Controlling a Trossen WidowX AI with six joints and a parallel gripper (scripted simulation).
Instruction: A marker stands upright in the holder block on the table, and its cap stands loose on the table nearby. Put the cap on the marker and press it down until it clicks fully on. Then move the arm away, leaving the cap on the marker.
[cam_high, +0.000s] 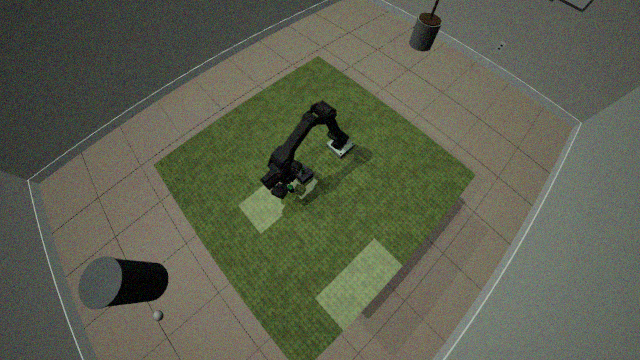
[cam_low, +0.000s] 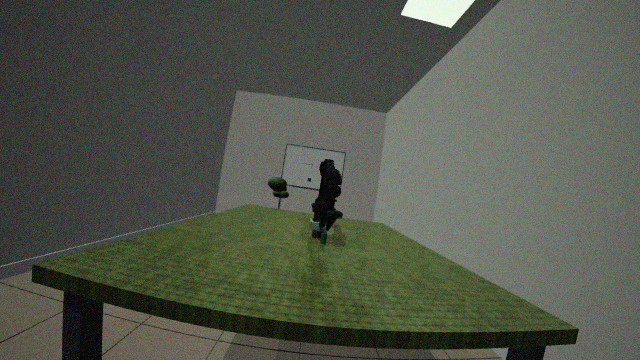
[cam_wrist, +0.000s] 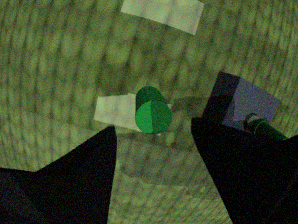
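Right now my gripper tip is 4 cm above the green cap. Also, from my gripper tip: block 10 cm behind, 5 cm below.
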